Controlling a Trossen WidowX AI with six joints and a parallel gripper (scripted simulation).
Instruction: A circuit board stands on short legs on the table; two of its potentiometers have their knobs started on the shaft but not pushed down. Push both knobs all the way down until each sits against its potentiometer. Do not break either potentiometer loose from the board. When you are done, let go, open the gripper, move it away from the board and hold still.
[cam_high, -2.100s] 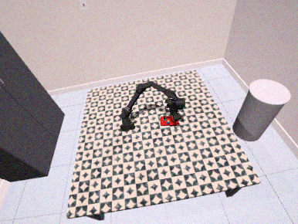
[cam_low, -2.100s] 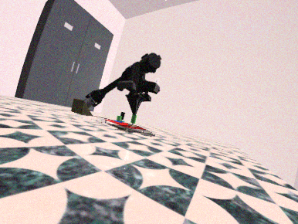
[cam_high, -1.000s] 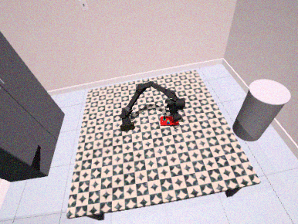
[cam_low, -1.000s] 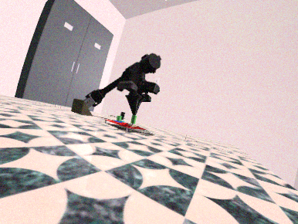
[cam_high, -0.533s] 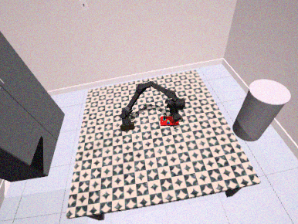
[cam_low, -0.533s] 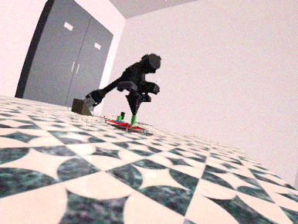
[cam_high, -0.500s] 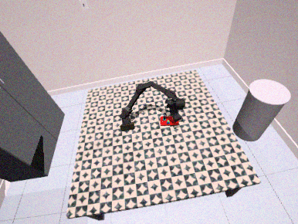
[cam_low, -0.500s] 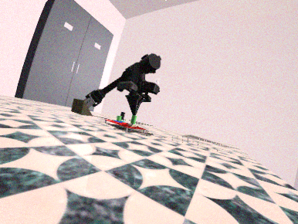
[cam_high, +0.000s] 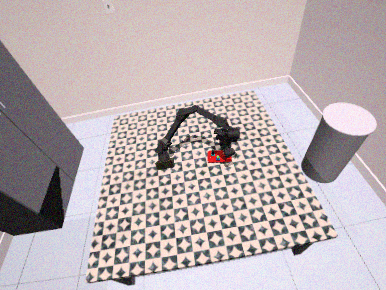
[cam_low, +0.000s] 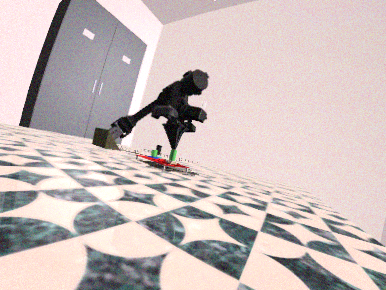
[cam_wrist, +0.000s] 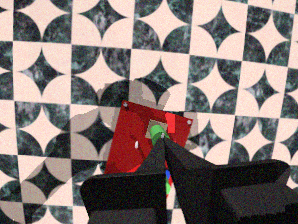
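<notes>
Right now the green knob is 10 mm below my gripper tip. The rest, counted from my gripper tip: dark knob (90 mm behind, 30 mm to the left, 10 mm below).
</notes>
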